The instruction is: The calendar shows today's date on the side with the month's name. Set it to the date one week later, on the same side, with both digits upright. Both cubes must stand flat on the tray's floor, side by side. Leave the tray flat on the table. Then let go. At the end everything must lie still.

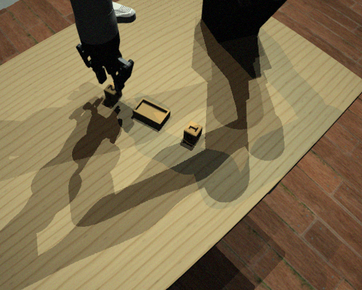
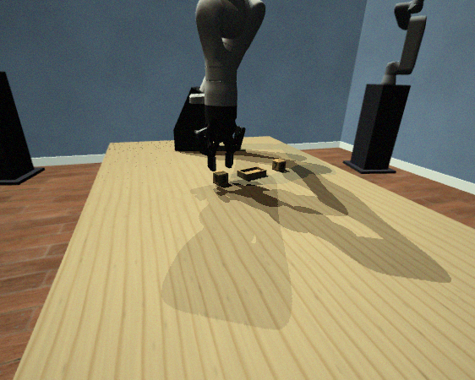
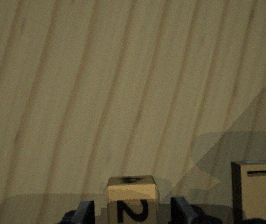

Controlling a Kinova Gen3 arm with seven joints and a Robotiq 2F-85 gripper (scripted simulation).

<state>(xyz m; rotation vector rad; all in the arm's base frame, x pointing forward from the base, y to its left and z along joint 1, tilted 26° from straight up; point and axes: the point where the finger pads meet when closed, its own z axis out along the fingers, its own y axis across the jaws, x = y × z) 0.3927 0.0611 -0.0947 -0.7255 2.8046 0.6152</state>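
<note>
My hand is 40 mm above the cube. Also, from my hand: wooden tray (90 mm to the left, 60 mm behind, 50 mm below).
</note>
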